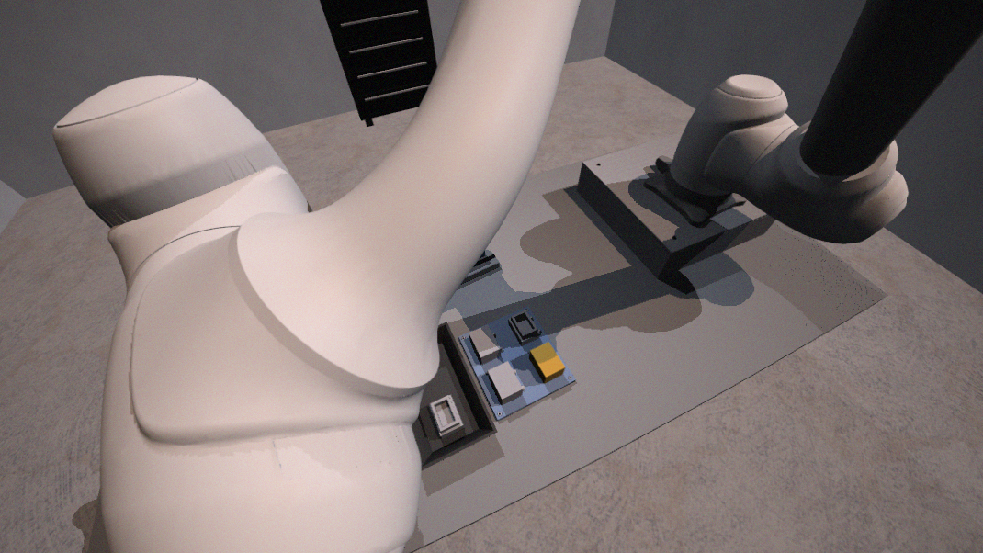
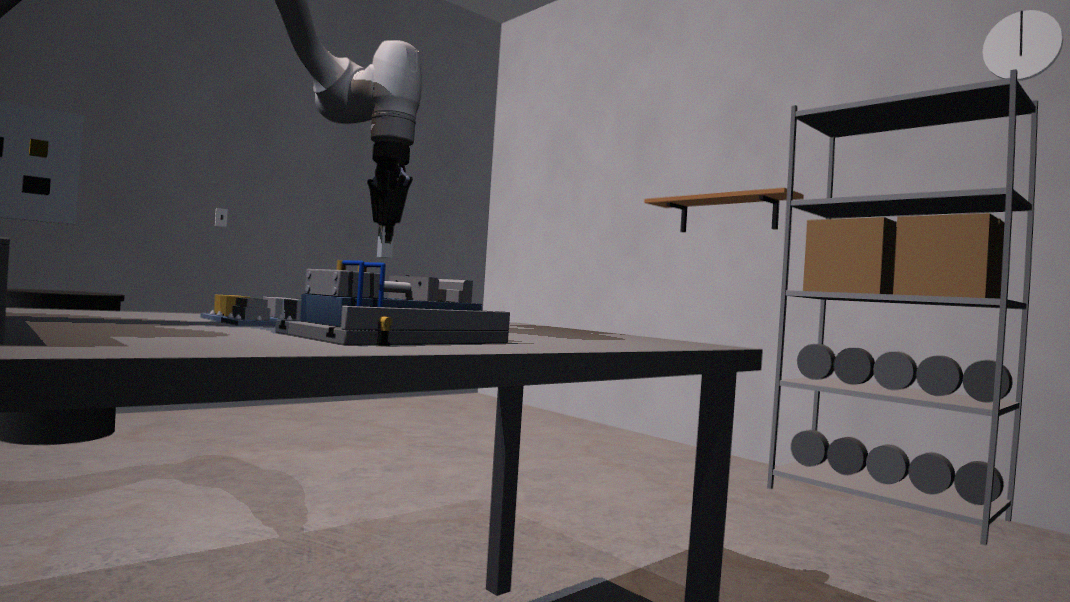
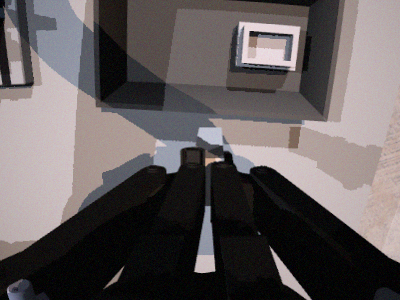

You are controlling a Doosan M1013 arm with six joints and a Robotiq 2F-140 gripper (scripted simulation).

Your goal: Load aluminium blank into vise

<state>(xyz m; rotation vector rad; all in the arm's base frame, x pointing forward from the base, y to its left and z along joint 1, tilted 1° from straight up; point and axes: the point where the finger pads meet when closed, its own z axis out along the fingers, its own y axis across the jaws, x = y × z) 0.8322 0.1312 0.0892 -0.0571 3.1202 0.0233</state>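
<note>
Right now my hand is 240 mm past the infeed plate and 170 mm above it. Round my hand: work stop: 110 mm behind, 260 mm to the right, 80 mm below; piston rod: 190 mm behind, 310 mm to the right, 90 mm below; brass blank: 290 mm behind, 50 mm to the left, 140 mm below.
</note>
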